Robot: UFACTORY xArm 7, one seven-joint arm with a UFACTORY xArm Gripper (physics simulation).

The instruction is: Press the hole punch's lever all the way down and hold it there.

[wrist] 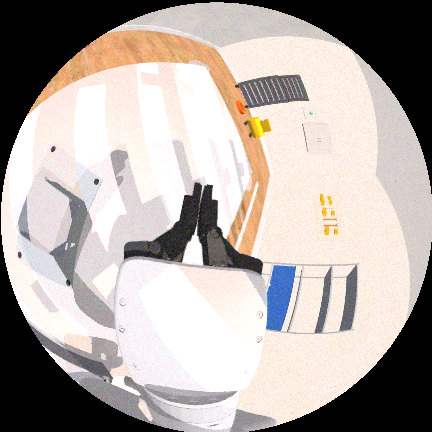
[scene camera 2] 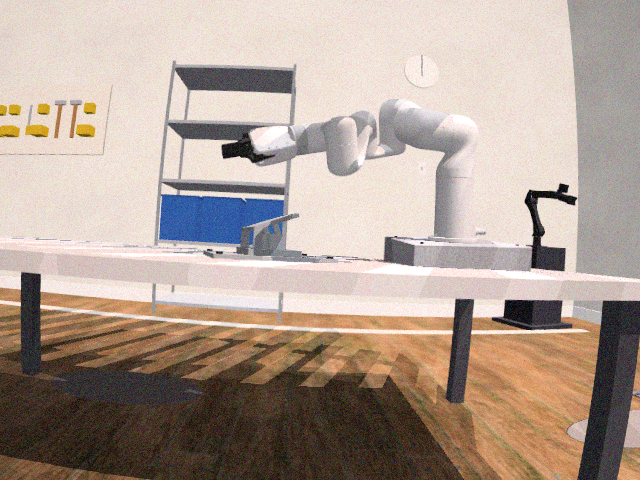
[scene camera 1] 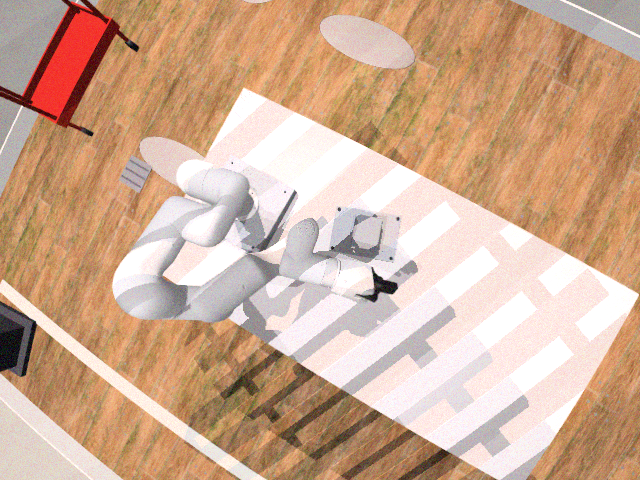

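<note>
The grey hole punch stands on the table, its flat base plate with dark corner screws. In scene camera 2 its lever is raised and slants up toward the robot's base. My gripper is shut and empty, its black fingertips together. It is high above the table and apart from the punch, pointing sideways. In scene camera 1 it shows beside the punch, on its lower right side. In the wrist view the punch is left of the fingers.
The robot's base block stands on the striped table. A shelf rack with blue bins stands behind the table. A black arm on a pedestal stands at the right in scene camera 2. A red cart is at the upper left in scene camera 1.
</note>
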